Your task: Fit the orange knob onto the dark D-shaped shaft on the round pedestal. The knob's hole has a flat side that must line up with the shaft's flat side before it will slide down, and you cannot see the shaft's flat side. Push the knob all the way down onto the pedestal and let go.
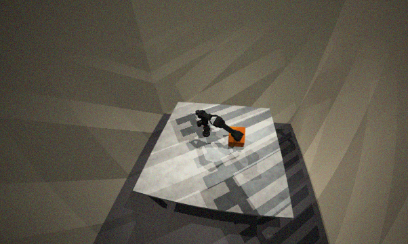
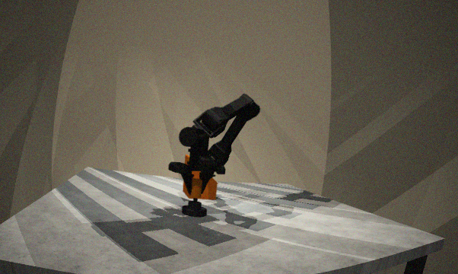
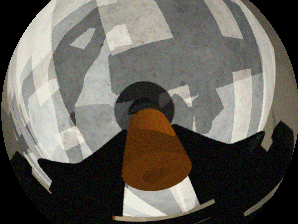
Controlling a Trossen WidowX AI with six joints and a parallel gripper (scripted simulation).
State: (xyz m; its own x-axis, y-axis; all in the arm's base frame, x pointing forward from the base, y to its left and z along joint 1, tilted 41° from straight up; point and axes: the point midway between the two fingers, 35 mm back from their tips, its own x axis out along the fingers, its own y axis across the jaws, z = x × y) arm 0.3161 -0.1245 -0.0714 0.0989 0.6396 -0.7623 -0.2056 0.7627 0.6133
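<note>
My gripper tip is now 20 mm below the orange knob. Round my gripper tip: dark round pedestal: 40 mm below.
</note>
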